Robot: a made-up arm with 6 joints.
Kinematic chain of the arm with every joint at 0, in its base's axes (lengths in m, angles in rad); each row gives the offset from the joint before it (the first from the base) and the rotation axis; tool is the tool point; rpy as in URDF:
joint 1: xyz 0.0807 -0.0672 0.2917 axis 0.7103 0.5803 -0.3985
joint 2: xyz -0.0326 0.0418 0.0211 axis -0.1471 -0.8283 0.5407
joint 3: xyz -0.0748 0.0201 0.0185 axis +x
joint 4: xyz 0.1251 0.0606 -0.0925 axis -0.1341 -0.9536 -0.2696
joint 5: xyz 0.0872 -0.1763 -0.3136 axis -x
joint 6: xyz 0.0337 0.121 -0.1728 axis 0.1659 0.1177 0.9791
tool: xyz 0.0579 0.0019 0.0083 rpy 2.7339 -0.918 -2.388
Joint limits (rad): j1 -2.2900..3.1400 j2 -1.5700..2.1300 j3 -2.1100..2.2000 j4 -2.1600..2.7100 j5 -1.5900..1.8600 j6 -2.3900..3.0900
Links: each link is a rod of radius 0.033 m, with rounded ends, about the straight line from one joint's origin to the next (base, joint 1, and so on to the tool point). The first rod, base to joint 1, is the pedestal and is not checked.
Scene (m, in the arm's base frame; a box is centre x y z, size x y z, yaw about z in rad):
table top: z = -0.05
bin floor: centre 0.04 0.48 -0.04 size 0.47 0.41 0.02 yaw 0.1
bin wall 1: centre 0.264 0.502 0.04 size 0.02 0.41 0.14 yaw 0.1
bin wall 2: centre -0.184 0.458 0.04 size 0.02 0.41 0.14 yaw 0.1
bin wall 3: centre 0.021 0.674 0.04 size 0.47 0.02 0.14 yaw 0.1
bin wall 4: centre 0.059 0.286 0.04 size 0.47 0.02 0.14 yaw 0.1
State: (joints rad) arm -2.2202 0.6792 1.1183 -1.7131 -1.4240 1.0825
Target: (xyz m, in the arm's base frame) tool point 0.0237 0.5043 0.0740
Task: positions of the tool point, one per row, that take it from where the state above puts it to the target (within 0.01 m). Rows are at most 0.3 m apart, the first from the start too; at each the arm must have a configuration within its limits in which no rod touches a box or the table.
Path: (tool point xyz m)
1: 0.2726 -0.3284 0.1284
2: 0.3824 -0.2849 0.1656
3: 0.4820 -0.1702 0.2075
4: 0.5246 0.0136 0.2442
5: 0.4670 0.2308 0.2656
6: 0.2918 0.4178 0.2694
7: 0.0237 0.5043 0.2642
8: 0.0237 0.5043 0.0741

